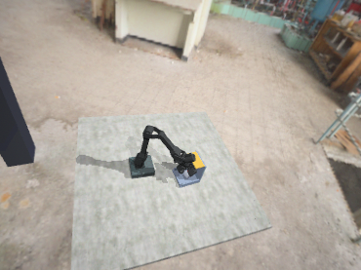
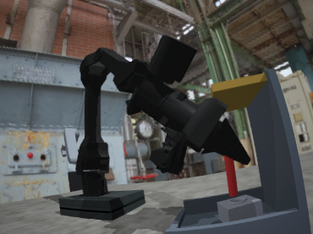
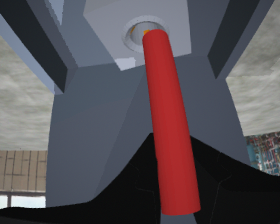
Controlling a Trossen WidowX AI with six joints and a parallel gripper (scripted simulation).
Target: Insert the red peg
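The red peg lies 30 mm behind my gripper tip and 10 mm below it. Also, from my gripper tip: back wall (40 mm ahead, 10 mm to the right, 10 mm above); yellow roof (100 mm above, 10 mm to the right).
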